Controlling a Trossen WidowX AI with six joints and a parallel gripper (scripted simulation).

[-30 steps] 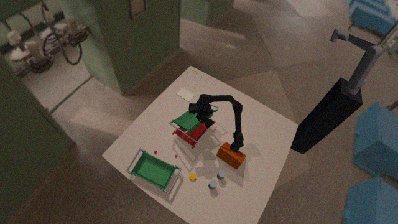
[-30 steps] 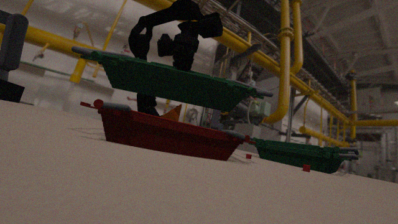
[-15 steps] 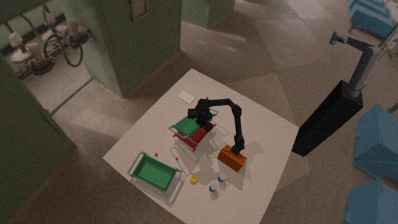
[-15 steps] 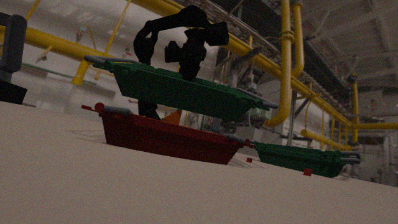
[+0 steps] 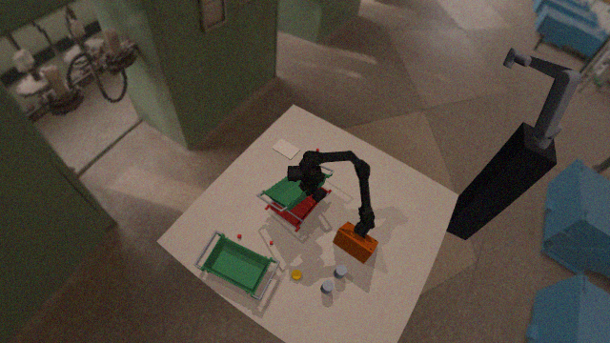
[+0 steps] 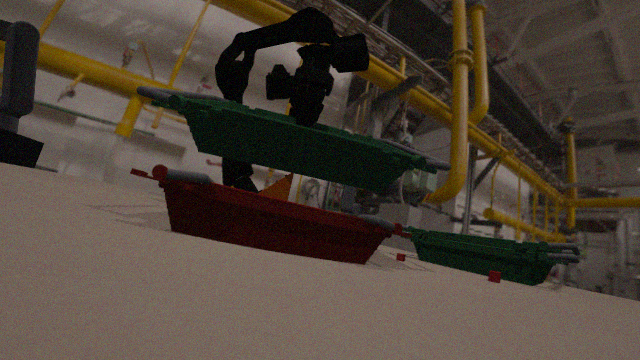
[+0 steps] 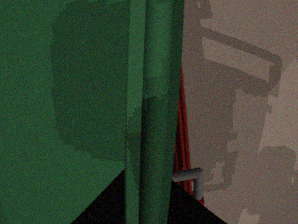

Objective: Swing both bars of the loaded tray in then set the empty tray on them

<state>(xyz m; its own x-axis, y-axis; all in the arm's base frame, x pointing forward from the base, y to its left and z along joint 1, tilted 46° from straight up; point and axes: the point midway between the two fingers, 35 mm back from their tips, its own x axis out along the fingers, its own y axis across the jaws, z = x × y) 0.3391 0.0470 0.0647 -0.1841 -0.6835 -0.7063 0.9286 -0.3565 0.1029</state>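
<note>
Right now my gripper tip is 80 mm short of the green tray, 30 mm to the left of it and 10 mm above it. Also, from my gripper tip: yellow disc (140 mm behind, 340 mm to the left, 170 mm below); then white card (300 mm ahead, 330 mm to the right, 170 mm below).
</note>
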